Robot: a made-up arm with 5 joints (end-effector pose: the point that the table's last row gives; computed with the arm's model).
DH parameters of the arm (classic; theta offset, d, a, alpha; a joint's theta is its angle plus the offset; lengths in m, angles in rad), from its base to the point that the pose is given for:
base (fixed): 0 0 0.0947 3.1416
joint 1: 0 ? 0.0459 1.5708
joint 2: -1.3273 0 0.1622 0
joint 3: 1.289 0 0.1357 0
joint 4: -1.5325 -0.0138 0 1.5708
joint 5: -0.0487 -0.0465 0 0
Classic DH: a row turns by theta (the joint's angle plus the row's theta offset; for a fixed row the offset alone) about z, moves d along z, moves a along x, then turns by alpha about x.
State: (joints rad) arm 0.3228 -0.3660 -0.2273 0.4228 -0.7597
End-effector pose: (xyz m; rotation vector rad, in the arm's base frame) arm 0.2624 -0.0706 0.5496 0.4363 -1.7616 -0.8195
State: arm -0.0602 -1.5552 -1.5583 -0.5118 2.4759
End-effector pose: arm -0.1917 -0.0311 0.3191 1.2872 0.5250 2.1787
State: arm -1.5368 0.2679 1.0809 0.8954 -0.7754
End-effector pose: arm 0.1130 0.1307 0.2746 -0.6357 0.2616 0.6851
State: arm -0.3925 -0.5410 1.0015 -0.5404 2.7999
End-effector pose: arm 0.2557 0.0517 0.4038 2.1328 0.8803 -2.1300
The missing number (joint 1, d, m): -0.3006
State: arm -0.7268 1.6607 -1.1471 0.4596 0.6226
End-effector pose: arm 0.3624 0.2196 0.1470 0.0490 -0.6389 1.2595
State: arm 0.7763 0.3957 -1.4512 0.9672 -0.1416
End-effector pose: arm 0.2643 -0.1859 0.5554 -0.4943 -1.6385 -0.7280
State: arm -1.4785 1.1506 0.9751 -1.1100 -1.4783
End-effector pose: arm 0.1235 0.1611 0.1716 0.5539 -0.0377 -0.0472
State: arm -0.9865 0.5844 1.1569 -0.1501 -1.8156
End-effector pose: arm 0.1870 0.1146 0.2293 -0.0208 0.0031 -0.8778
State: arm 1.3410 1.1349 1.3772 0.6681 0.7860
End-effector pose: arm 0.0931 -0.0539 0.2494 1.4045 0.8260 -0.4660
